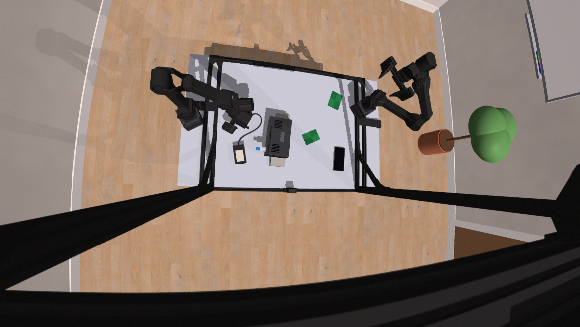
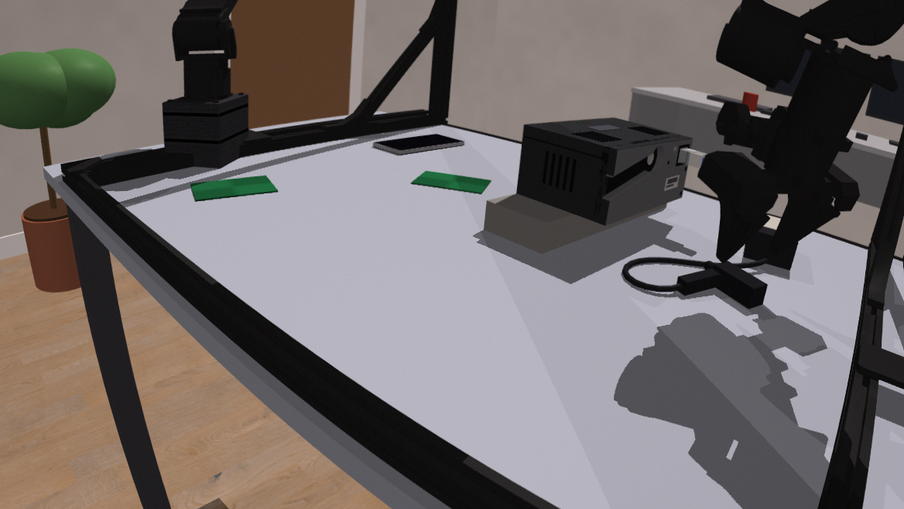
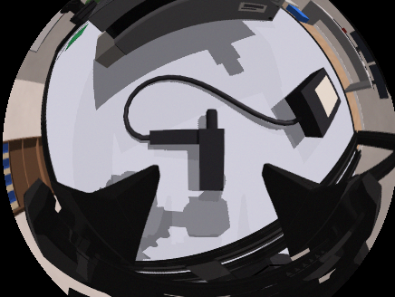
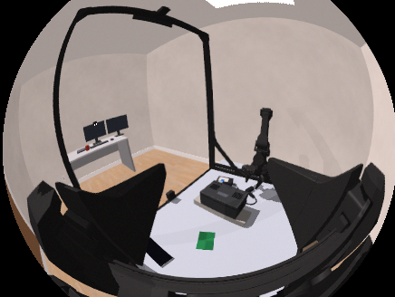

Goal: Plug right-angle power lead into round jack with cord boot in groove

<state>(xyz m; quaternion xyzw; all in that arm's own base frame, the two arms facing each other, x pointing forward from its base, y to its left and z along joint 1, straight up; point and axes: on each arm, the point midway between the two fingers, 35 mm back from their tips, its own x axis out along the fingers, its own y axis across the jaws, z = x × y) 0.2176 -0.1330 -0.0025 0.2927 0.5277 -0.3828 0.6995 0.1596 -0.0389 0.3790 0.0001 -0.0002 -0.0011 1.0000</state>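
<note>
The black right-angle plug lies 3 cm to the right of my left hand and 7 cm below it. From my left hand the other things lie so: black phone 23 cm behind, 58 cm to the right, 7 cm below.
</note>
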